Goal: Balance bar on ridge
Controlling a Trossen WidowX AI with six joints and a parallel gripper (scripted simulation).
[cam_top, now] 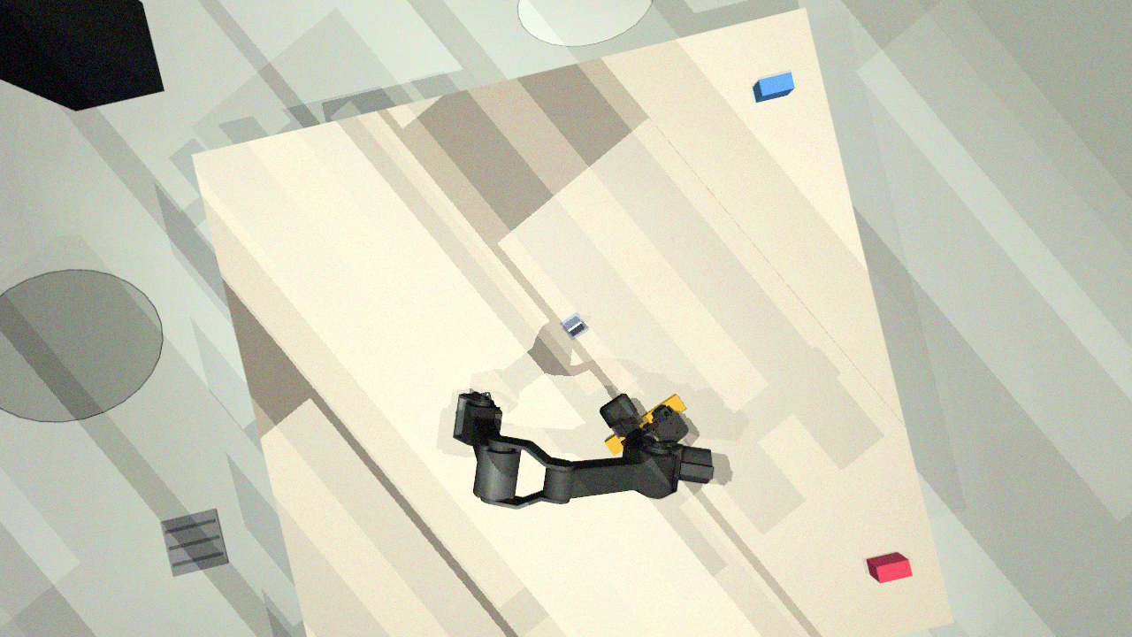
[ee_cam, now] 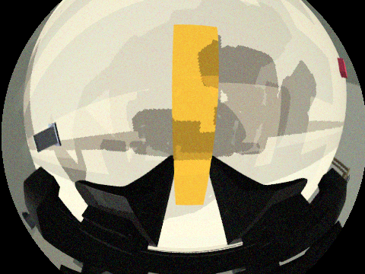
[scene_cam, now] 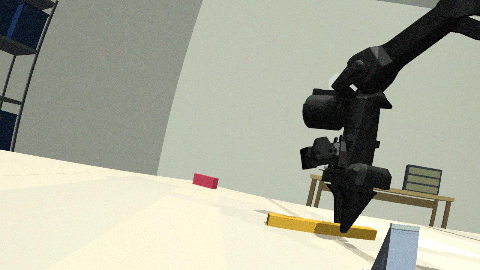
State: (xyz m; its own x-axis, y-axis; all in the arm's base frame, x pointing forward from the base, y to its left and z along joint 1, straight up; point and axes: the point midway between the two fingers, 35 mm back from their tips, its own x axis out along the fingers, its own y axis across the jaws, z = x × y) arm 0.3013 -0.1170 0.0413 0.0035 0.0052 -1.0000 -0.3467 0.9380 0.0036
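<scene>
Right now my gripper tip is 240 mm to the right of the grey ridge, 70 mm past it and 40 mm below it. Also, from my gripper tip: yellow bar 30 mm ahead, 10 mm to the left; then blue block 620 mm to the left, 440 mm ahead, 10 mm above; then red block 440 mm ahead, 380 mm to the right, 10 mm above.
</scene>
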